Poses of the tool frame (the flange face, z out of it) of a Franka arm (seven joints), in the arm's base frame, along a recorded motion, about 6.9 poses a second.
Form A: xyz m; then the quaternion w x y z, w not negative.
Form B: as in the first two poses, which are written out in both.
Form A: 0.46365 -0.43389 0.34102 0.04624 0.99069 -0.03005 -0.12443
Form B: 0.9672 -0.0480 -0.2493 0.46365; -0.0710 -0.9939 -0.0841 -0.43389; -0.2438 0.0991 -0.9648 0.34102; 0 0 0 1
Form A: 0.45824 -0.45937 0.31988 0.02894 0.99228 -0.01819 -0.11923
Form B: 0.9709 -0.0292 -0.2377 0.45824; -0.0430 -0.9977 -0.0531 -0.45937; -0.2356 0.0618 -0.9699 0.31988; 0 0 0 1
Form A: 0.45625 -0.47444 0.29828 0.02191 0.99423 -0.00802 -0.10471
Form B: 0.9779 -0.0114 -0.2086 0.45625; -0.0205 -0.9989 -0.0419 -0.47444; -0.2079 0.0452 -0.9771 0.29828; 0 0 0 1
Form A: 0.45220 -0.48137 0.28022 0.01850 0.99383 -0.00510 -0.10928
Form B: 0.9761 -0.0061 -0.2174 0.45220; -0.0142 -0.9993 -0.0357 -0.48137; -0.2170 0.0379 -0.9754 0.28022; 0 0 0 1
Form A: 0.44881 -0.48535 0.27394 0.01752 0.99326 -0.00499 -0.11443
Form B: 0.9738 -0.0059 -0.2275 0.44881; -0.0139 -0.9993 -0.0337 -0.48535; -0.2271 0.0359 -0.9732 0.27394; 0 0 0 1
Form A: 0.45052 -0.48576 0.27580 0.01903 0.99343 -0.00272 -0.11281
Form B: 0.9745 -0.0011 -0.2242 0.45052; -0.0097 -0.9993 -0.0372 -0.48576; -0.2240 0.0384 -0.9738 0.27580; 0 0 0 1
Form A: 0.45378 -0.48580 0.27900 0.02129 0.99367 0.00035 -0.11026
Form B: 0.9757 0.0054 -0.2191 0.45378; -0.0040 -0.9991 -0.0424 -0.48580; -0.2191 0.0422 -0.9748 0.27900; 0 0 0 1
